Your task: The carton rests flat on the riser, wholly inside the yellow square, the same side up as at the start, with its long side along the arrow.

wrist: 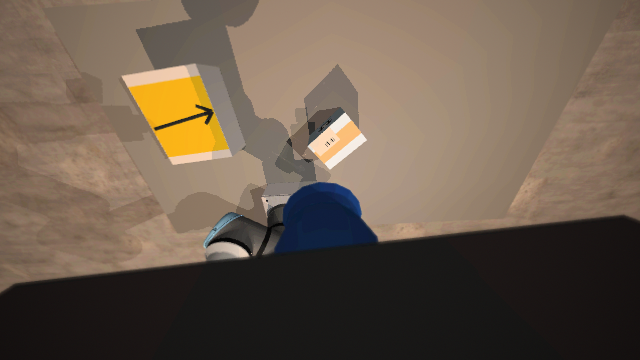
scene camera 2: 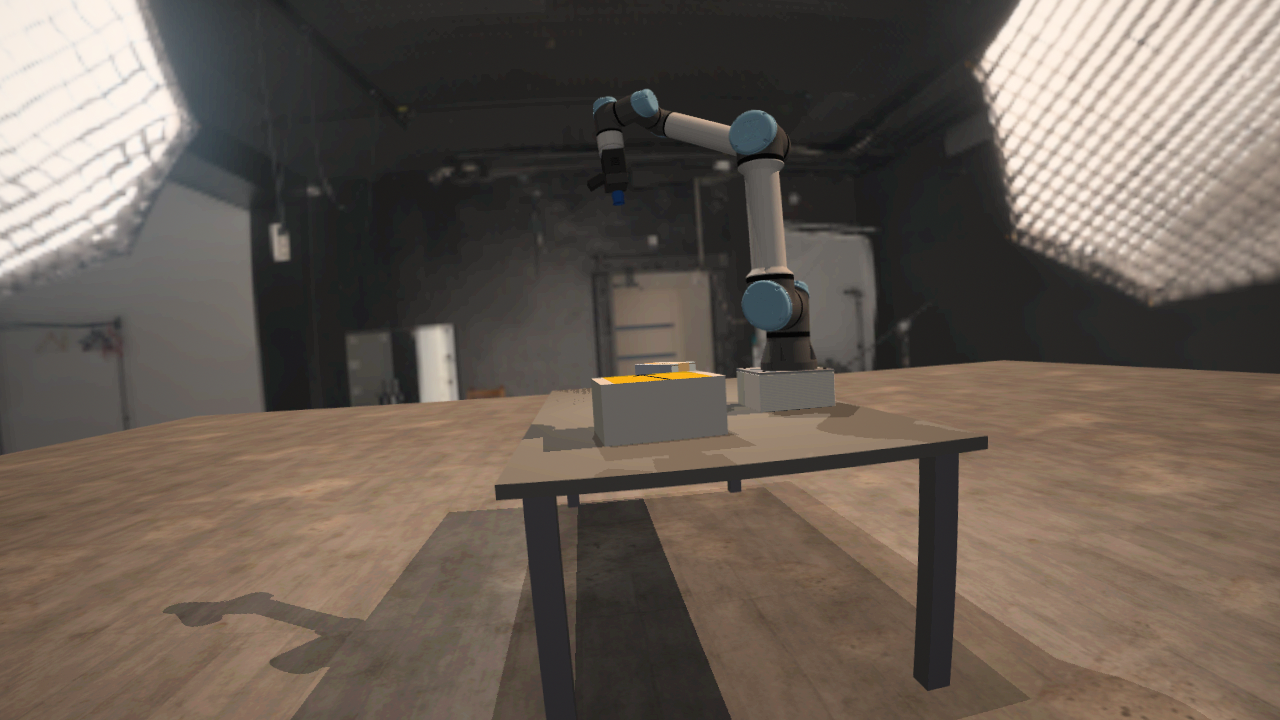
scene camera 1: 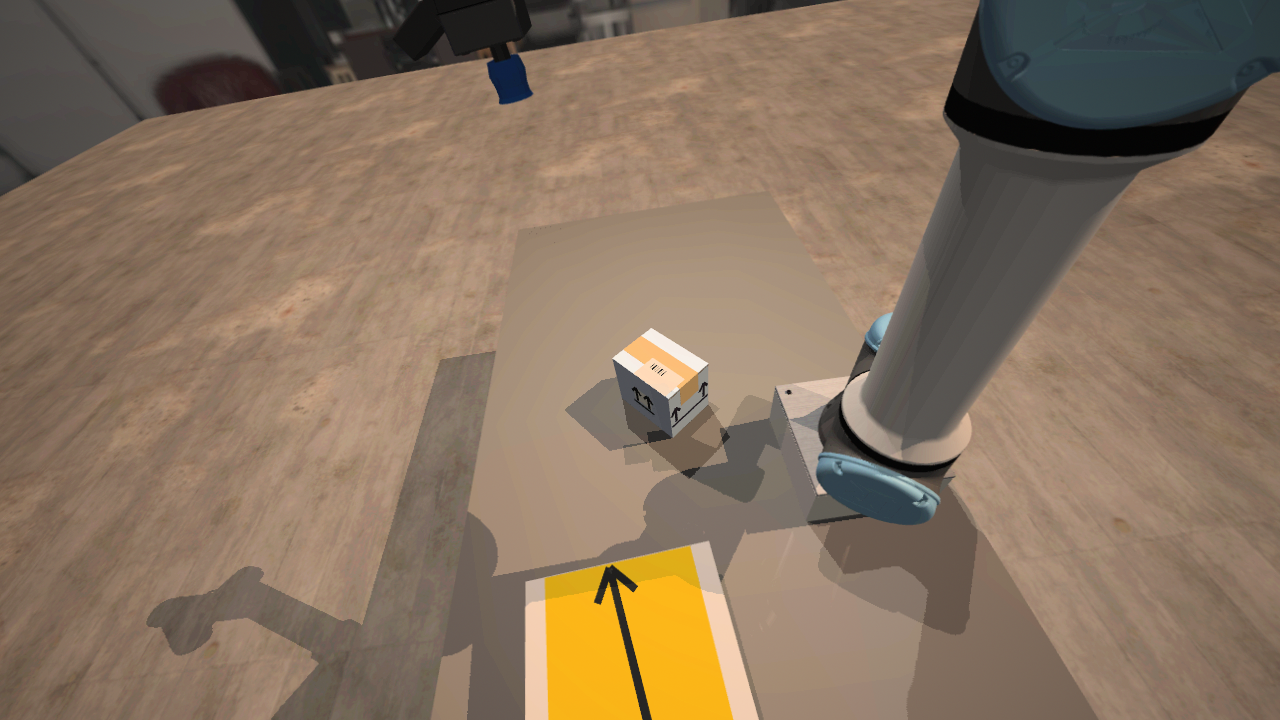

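Note:
The white carton point(scene camera 1: 657, 385) point(scene camera 2: 664, 368) point(wrist: 337, 141) with orange tape and a label on top stands on the table behind the riser, apart from it. Its printed side arrows point up in scene camera 1, and it is turned at an angle to the black arrow point(scene camera 1: 629, 644) point(wrist: 182, 120). The riser point(scene camera 1: 535, 644) point(scene camera 2: 662, 411) point(wrist: 226, 115) bears the yellow square point(scene camera 1: 581, 653) point(wrist: 175, 102) with that arrow. My gripper point(scene camera 1: 513, 94) point(scene camera 2: 618, 200) point(wrist: 322, 192), a blue suction cup, is open, holds nothing and hangs high above the table, well clear of the carton.
The arm's base block point(scene camera 1: 799, 416) point(scene camera 2: 787, 391) stands on the table point(scene camera 1: 554, 295) point(scene camera 2: 805, 447) to the right of the carton in scene camera 1. The upright arm link point(scene camera 1: 993, 295) point(scene camera 2: 765, 214) rises above it. Arm shadows fall across the table and riser.

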